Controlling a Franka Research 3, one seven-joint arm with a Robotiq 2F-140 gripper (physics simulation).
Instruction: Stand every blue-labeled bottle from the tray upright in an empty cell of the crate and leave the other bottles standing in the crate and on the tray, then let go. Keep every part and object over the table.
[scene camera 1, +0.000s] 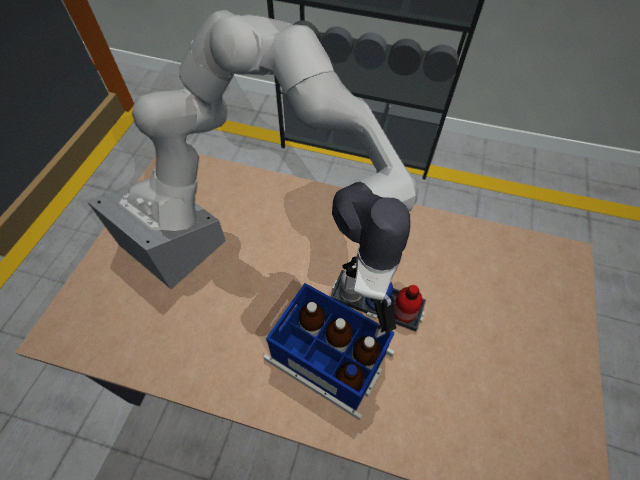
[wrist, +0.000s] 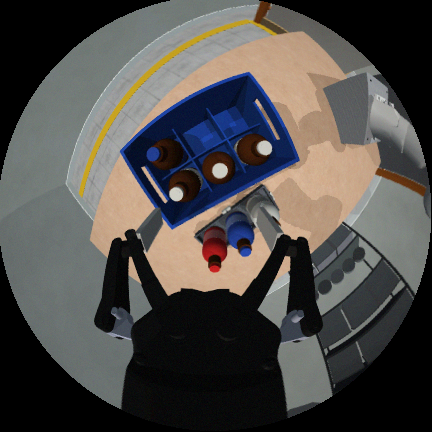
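The blue-labeled bottle (scene camera 1: 372, 301) (wrist: 240, 234) stands in the middle of the dark tray (scene camera 1: 422, 311) (wrist: 201, 234), between a red bottle (scene camera 1: 408, 305) (wrist: 215, 246) and a white bottle (scene camera 1: 350, 290) (wrist: 269, 211). My gripper (scene camera 1: 367, 303) (wrist: 208, 215) is open and empty above the tray; its right finger in the wrist view overlaps the white bottle. The blue crate (scene camera 1: 345, 395) (wrist: 240, 189) holds three white-capped brown bottles in one row and a blue-capped brown bottle (scene camera 1: 350, 378) (wrist: 169, 154) in an end cell of the other row. Two cells beside it are empty.
The crate stands close beside the tray, with pale strips (scene camera 1: 312, 385) along its base. The robot's grey base block (scene camera 1: 186, 258) (wrist: 349, 110) stands on the brown table (scene camera 1: 491, 361) (wrist: 280, 55). A dark shelf rack (scene camera 1: 279, 116) stands behind the table.
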